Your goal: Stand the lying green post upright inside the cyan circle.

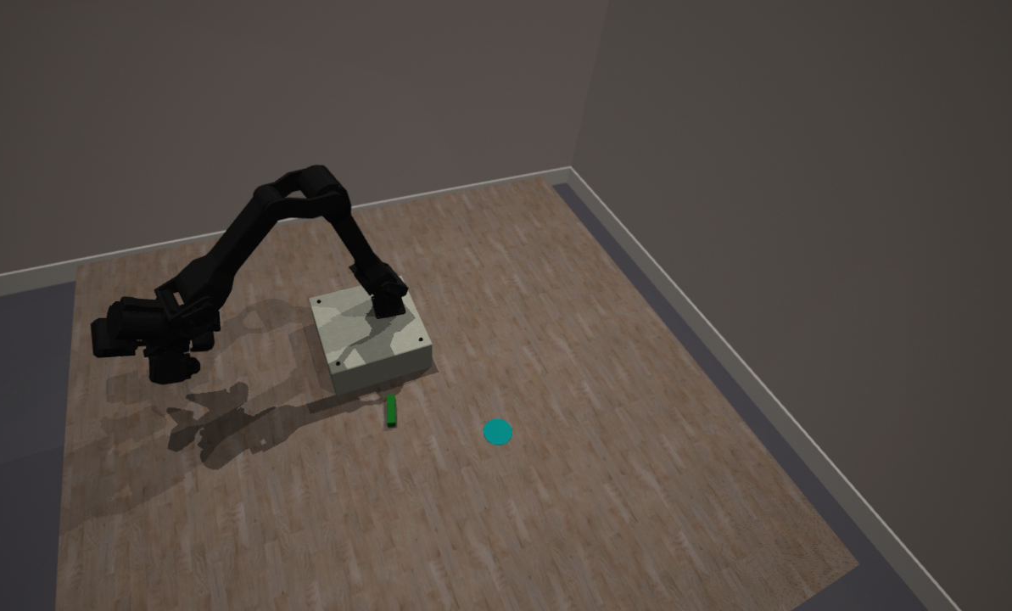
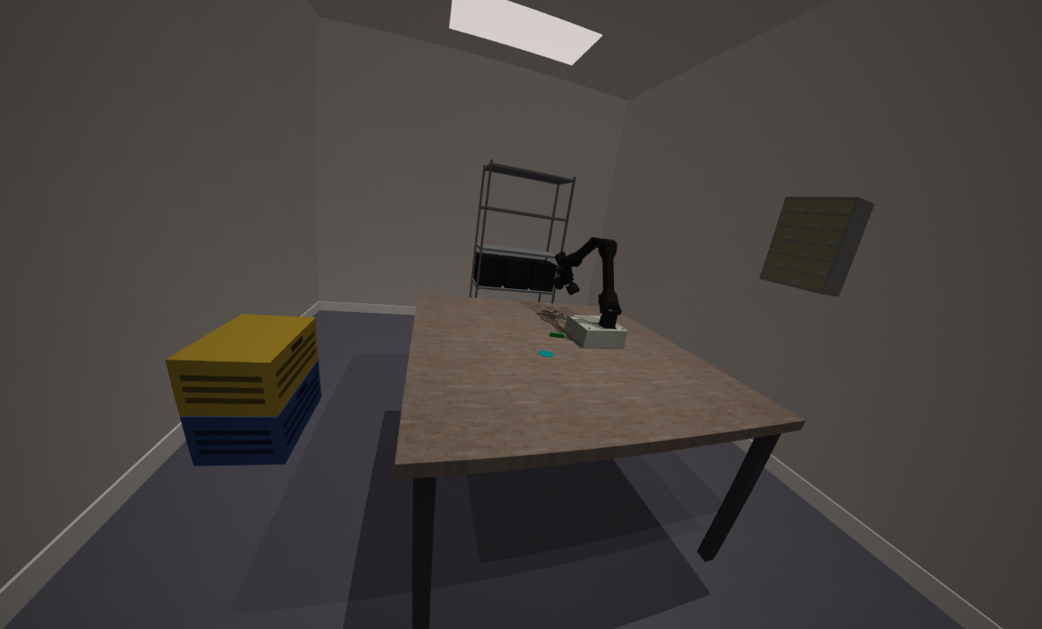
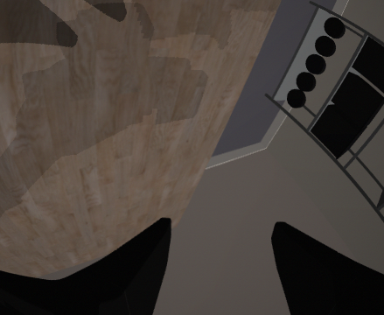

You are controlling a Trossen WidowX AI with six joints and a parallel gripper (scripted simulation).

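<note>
Right now the green post is 42 cm to the left of my gripper tip, 18 cm ahead of it and 15 cm below it. From my gripper tip the other things lie so: cyan circle 62 cm to the left, 28 cm ahead, 15 cm below.
</note>
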